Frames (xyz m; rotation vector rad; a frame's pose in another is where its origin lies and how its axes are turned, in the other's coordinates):
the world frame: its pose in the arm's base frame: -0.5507 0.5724 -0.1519 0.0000 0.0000 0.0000
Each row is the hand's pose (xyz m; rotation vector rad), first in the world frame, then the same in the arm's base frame.
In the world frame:
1: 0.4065 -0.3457 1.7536 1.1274 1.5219 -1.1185
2: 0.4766 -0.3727 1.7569 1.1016 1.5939 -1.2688
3: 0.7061 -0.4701 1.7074 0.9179 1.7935 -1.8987
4: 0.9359 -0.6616 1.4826 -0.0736 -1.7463 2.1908
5: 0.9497 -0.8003 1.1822 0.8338 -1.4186 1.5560
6: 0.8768 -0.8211 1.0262 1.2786 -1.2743 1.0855
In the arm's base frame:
1: -0.1442 0.2267 1.6017 1.1274 1.5219 -1.1185
2: -0.0741 0.1997 1.6050 1.1016 1.5939 -1.2688
3: 0.1554 0.1023 1.5555 0.9179 1.7935 -1.8987
4: 0.3852 -0.0892 1.3307 -0.0736 -1.7463 2.1908
5: 0.3990 -0.2279 1.0303 0.8338 -1.4186 1.5560
6: 0.3261 -0.2487 0.8743 1.2786 -1.2743 1.0855

